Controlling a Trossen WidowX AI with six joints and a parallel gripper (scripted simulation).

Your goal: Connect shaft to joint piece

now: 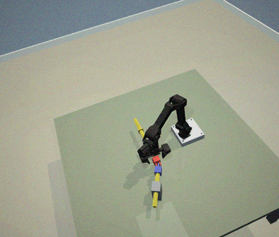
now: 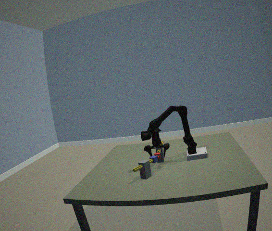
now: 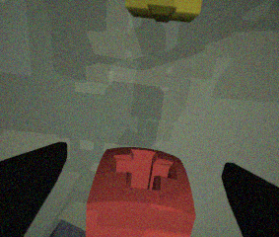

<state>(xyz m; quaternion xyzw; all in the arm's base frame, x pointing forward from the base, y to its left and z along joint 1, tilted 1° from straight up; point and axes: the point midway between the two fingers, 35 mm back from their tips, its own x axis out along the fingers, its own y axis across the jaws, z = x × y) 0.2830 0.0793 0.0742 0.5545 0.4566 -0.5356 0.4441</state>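
Now: gripper tip 20 mm to the right of the red joint piece, 20 mm below it and 10 mm short of it.
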